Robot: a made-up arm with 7 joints.
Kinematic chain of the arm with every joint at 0, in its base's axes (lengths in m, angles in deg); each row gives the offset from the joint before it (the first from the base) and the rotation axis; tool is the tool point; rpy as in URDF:
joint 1: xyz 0 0 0.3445 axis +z
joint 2: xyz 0 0 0 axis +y
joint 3: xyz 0 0 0.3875 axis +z
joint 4: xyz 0.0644 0 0 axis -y
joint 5: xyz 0.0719 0 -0.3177 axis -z
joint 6: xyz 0 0 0 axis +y
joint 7: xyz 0.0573 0 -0.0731 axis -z
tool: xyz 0 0 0 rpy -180 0 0
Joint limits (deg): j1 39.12..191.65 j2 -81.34..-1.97 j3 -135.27..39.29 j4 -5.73..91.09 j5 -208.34..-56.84 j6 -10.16..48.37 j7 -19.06..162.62
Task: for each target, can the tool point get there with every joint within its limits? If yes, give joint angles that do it. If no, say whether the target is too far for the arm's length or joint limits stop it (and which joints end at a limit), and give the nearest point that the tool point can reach.
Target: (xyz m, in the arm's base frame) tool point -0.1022 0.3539 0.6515
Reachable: yes | joints 136.65 -16.32 -29.64 54.52 -102.30 18.44 121.39
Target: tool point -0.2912 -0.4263 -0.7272
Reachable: no: too far | nearest point -0.1105 -0.5094 0.0505 | short by 0.803 m
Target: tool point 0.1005 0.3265 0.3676
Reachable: yes | joints 175.11 -59.65 -93.09 32.66 -173.93 29.50 -1.37
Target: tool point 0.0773 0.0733 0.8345
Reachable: yes | joints 174.64 -70.32 -14.13 58.57 -104.33 19.24 61.09
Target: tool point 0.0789 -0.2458 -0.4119
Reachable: no: joint limits stop it (at a limit: joint 2, joint 3, joint 6) | nearest point 0.1140 -0.3551 0.0599 | short by 0.486 m
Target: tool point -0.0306 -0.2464 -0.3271
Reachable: no: joint limits stop it (at a limit: joint 1, joint 2, joint 3, joint 6) | nearest point 0.0054 -0.3667 0.0615 | short by 0.408 m
